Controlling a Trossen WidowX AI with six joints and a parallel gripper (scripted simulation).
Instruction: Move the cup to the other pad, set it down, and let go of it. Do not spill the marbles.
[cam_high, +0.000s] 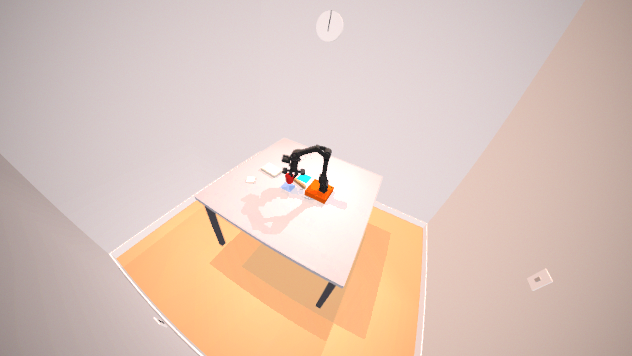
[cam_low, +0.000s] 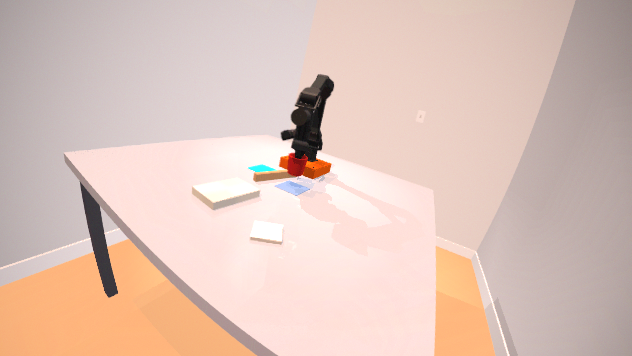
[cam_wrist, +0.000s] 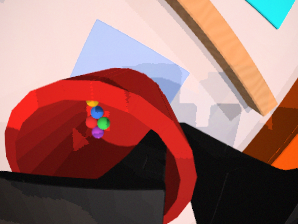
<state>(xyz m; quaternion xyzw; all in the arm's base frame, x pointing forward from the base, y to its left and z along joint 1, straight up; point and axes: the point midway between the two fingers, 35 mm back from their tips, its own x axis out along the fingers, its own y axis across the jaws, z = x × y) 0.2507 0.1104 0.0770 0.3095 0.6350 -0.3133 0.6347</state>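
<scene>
The cyan pad is 17 cm to the right of my gripper tip and 10 cm below it. Round my gripper tip: wooden bar (8 cm below, 7 cm to the right, 1 cm ahead); then red cup (2 cm to the left, 2 cm ahead); then pale blue pad (10 cm below, 3 cm to the left, 3 cm ahead).
</scene>
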